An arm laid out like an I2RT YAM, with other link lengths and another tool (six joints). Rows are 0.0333 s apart.
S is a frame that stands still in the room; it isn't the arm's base.
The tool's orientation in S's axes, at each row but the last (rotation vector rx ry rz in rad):
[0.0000 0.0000 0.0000]
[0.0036 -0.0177 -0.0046]
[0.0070 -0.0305 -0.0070]
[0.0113 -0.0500 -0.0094]
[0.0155 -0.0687 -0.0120]
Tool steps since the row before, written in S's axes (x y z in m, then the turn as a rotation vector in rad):
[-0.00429 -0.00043 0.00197 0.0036 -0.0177 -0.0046]
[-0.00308 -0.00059 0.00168 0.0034 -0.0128 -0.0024]
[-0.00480 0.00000 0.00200 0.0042 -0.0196 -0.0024]
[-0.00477 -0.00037 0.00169 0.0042 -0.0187 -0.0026]
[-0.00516 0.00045 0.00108 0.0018 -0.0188 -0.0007]
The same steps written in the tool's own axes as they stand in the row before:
[-0.00429 -0.00043 0.00197 0.0036 -0.0177 -0.0046]
[-0.00305 -0.00060 0.00174 0.0034 -0.0128 -0.0024]
[-0.00474 -0.00002 0.00215 0.0043 -0.0196 -0.0024]
[-0.00468 -0.00039 0.00193 0.0042 -0.0187 -0.0026]
[-0.00508 0.00041 0.00143 0.0020 -0.0188 -0.0005]

